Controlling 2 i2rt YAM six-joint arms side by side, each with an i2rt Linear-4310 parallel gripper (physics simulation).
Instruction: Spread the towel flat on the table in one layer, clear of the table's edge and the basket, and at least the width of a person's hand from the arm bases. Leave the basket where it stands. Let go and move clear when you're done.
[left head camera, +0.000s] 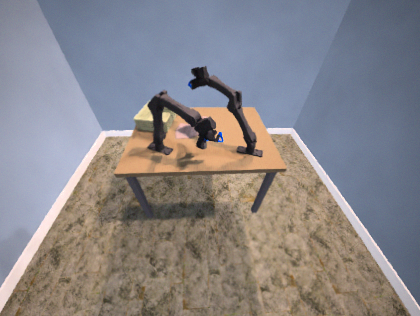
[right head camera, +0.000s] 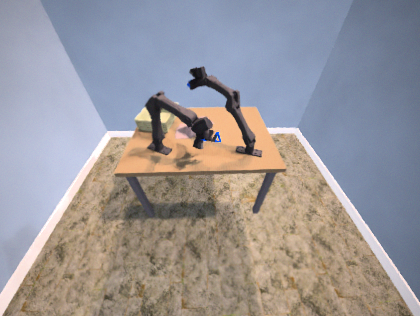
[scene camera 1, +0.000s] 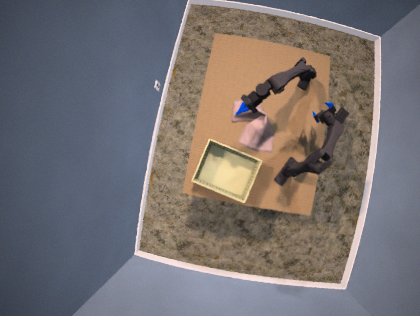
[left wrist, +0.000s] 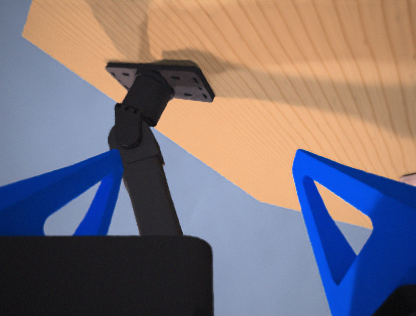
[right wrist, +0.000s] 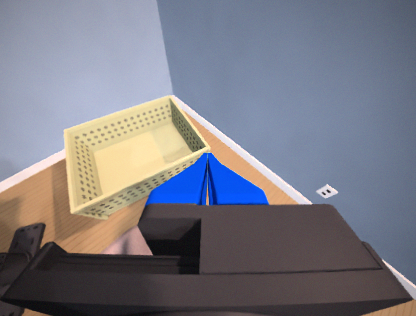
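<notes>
The pink towel (left head camera: 186, 131) (right head camera: 184, 132) (scene camera 1: 257, 132) lies folded and uneven on the table; a corner of it (right wrist: 130, 243) shows in the right wrist view. The pale yellow basket (left head camera: 150, 120) (right head camera: 152, 121) (scene camera 1: 220, 190) (right wrist: 137, 150) stands beside it. My right gripper (left head camera: 189, 85) (right head camera: 189, 84) (scene camera 1: 238, 113) (right wrist: 207, 158) is shut with no towel visible between its fingertips. It hangs high, covering part of the towel in scene camera 1. My left gripper (left head camera: 214, 138) (right head camera: 211, 137) (scene camera 1: 321, 110) (left wrist: 207, 159) is open and empty, above the arm-base side of the table, apart from the towel.
The wooden table (left head camera: 240, 165) (scene camera 1: 225, 60) carries both arms along one long edge. The right arm's base (left head camera: 250, 151) (left wrist: 185, 85) and the left arm's base (left head camera: 160, 148) stand near that edge. The basket is close to the table's far corner. Walls surround the table.
</notes>
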